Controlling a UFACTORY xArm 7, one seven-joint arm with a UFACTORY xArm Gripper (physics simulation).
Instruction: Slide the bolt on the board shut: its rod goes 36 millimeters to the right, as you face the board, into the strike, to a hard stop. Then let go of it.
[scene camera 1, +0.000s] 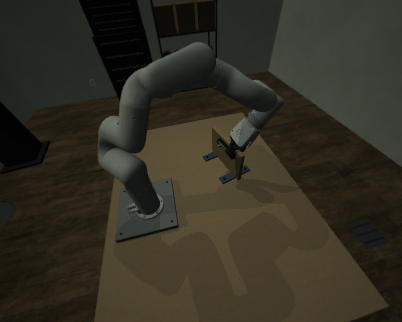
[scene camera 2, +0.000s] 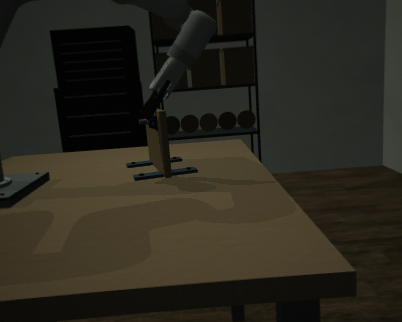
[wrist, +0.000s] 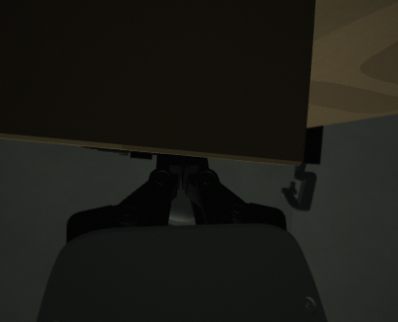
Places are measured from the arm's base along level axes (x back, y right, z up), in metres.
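Pixels of known places: gripper, fingertip midpoint: (scene camera 1: 227, 153) (scene camera 2: 143, 117); arm's base, link origin: (scene camera 1: 150, 206).
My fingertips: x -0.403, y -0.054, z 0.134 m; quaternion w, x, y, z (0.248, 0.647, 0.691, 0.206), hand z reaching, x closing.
Ahead of a thing's pixels: the offset from my fingertips to its top centre. "*": to the spot under its first point. Level surfaces: height alone.
The upright wooden board {dx -0.029, dy -0.072, dz +0.017 m} (scene camera 1: 240, 167) (scene camera 2: 164, 145) (wrist: 150, 75) stands on the table. The bolt's small light knob {dx +0.005, dy -0.079, dz -0.012 m} (scene camera 1: 220, 144) (scene camera 2: 143, 121) sticks out from the face toward the arm's base, near the board's top, with dark bolt parts beside it. My gripper (scene camera 1: 229, 153) (scene camera 2: 144, 116) (wrist: 182, 164) is shut and empty. It reaches down over the board's top edge, with its dark fingers close to the bolt, beside the knob. Contact cannot be told. In the wrist view the board hides the fingertips and the bolt. The rod and strike are too small and dark to make out.
Two flat dark feet {* dx -0.034, dy +0.031, dz -0.145 m} (scene camera 1: 234, 175) (scene camera 2: 165, 173) carry the board on the table {dz -0.158 m} (scene camera 1: 200, 202) (scene camera 2: 250, 250). The arm's base plate (scene camera 1: 125, 227) (scene camera 2: 25, 188) is bolted down on the left. A dark cabinet (scene camera 2: 95, 65) and a shelf rack (scene camera 2: 258, 110) stand behind.
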